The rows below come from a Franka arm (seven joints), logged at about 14 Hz.
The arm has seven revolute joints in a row. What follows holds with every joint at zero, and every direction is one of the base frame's. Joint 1 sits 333.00 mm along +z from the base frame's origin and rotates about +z. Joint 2 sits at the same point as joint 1 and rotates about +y. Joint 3 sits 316.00 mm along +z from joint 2 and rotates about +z. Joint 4 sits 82.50 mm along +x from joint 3 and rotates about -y. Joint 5 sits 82.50 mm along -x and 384.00 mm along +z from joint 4 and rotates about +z. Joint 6 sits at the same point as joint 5 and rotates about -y. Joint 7 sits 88.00 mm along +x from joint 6 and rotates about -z. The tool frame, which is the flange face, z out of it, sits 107.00 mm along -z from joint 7; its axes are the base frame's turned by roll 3.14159, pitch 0.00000 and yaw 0.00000 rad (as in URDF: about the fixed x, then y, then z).
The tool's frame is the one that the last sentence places.
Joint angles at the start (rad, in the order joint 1, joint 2, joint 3, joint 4, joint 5, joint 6, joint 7):
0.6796 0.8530 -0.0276 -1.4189 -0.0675 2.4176 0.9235
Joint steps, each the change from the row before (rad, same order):
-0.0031 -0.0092 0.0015 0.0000 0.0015 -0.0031 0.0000
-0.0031 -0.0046 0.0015 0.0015 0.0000 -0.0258 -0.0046
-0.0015 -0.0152 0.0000 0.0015 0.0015 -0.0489 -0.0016
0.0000 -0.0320 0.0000 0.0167 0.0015 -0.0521 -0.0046
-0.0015 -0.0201 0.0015 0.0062 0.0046 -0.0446 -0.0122
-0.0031 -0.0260 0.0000 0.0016 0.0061 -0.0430 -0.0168
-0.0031 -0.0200 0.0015 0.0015 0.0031 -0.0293 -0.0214
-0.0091 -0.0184 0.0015 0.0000 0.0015 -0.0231 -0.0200
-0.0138 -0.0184 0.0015 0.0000 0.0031 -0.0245 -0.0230
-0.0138 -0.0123 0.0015 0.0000 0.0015 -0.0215 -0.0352
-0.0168 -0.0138 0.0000 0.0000 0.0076 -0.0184 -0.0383
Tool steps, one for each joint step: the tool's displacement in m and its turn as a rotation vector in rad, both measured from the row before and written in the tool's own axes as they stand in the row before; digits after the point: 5 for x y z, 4 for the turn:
0.00258 -0.00021 -0.00618 0.0056 0.0024 0.0040
0.00059 0.00206 -0.00154 -0.0154 -0.0125 -0.0020
0.00059 0.00246 -0.00721 -0.0255 -0.0199 0.0020
0.00490 -0.00274 -0.02570 -0.0031 -0.0017 -0.0007
0.00112 0.00076 -0.01339 -0.0121 -0.0143 -0.0071
0.00202 0.00289 -0.01579 -0.0096 -0.0130 -0.0084
0.00121 0.00202 -0.01263 -0.0041 -0.0075 -0.0164
0.00418 0.00512 -0.01109 -0.0028 -0.0046 -0.0102
0.00619 0.00781 -0.01079 -0.0031 -0.0066 -0.0077
0.00567 0.00797 -0.00662 -0.0059 -0.0080 -0.0212
0.00742 0.01003 -0.00785 0.0006 -0.0080 -0.0171

